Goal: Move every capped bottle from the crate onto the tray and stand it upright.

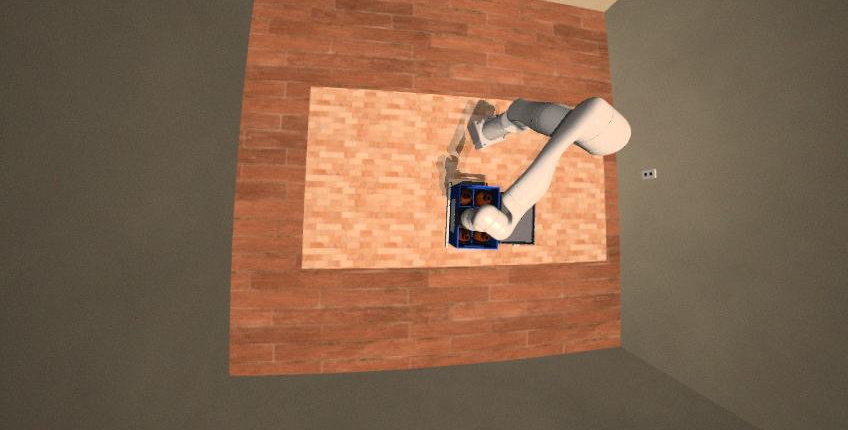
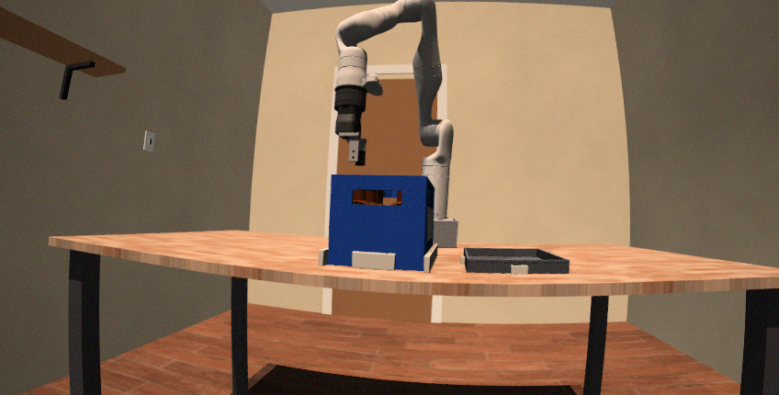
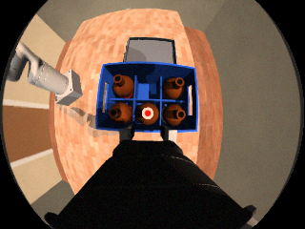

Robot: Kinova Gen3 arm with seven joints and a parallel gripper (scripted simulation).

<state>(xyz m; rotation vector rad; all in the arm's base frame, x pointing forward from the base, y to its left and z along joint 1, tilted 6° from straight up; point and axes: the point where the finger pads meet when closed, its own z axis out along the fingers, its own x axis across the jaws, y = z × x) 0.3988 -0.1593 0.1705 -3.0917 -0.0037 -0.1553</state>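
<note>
My gripper is now 3 cm to the right of the glass bottle and 15 cm above it. Also, from my hand: blue crate: 8 cm to the left, 15 cm below; then grey tray: 1 cm ahead, 35 cm to the left, 22 cm below.
</note>
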